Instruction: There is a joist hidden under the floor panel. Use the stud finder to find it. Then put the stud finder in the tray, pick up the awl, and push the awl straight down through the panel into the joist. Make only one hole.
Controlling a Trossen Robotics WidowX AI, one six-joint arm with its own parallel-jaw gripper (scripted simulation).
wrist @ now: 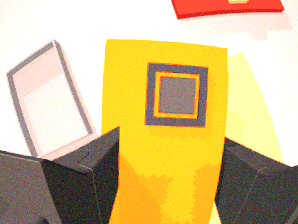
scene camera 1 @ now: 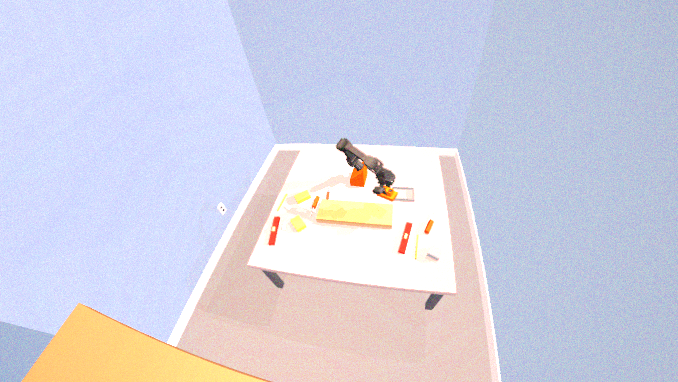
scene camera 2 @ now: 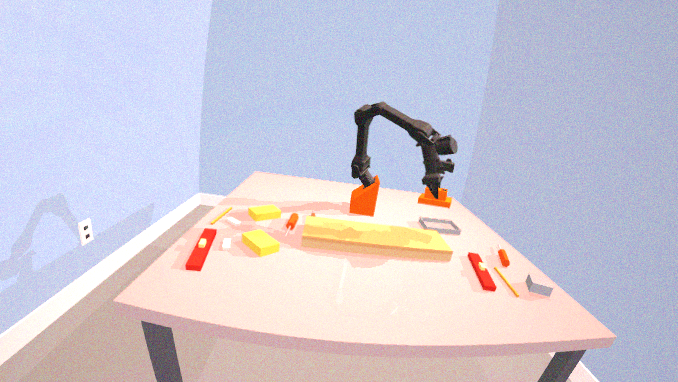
Labels:
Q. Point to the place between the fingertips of my gripper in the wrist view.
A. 164, 136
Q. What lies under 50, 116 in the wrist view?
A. A grey-rimmed tray.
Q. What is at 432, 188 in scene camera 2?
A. My gripper.

